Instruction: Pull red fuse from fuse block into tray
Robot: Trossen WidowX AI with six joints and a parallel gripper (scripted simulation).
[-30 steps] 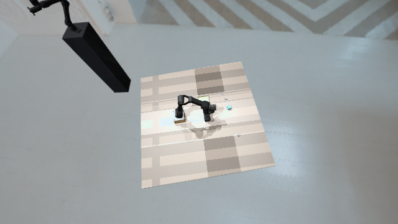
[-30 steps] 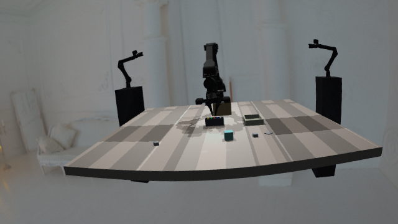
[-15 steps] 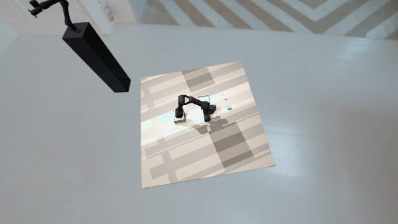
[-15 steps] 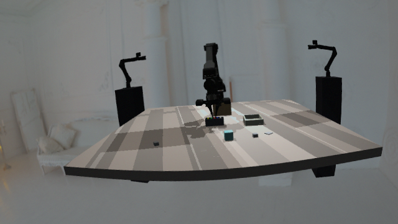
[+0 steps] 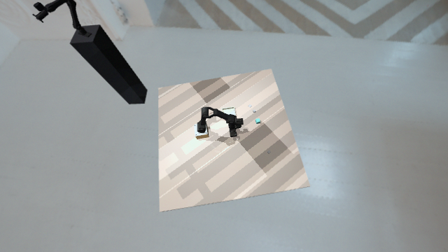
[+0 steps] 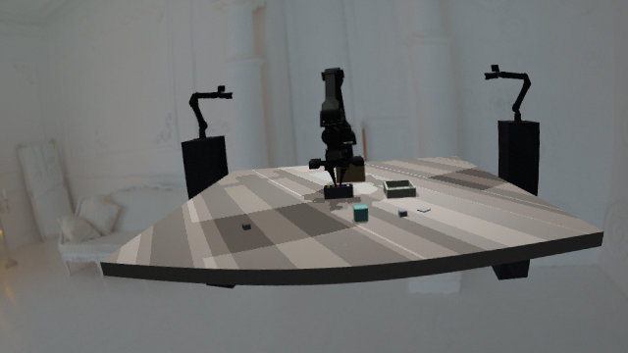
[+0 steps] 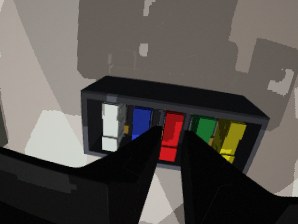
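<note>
The red fuse is 10 mm below my gripper tip. Round my gripper tip: yellow fuse 30 mm to the right, 10 mm below; then blue fuse 20 mm to the left, 10 mm below; then green fuse 20 mm to the right, 10 mm below.
</note>
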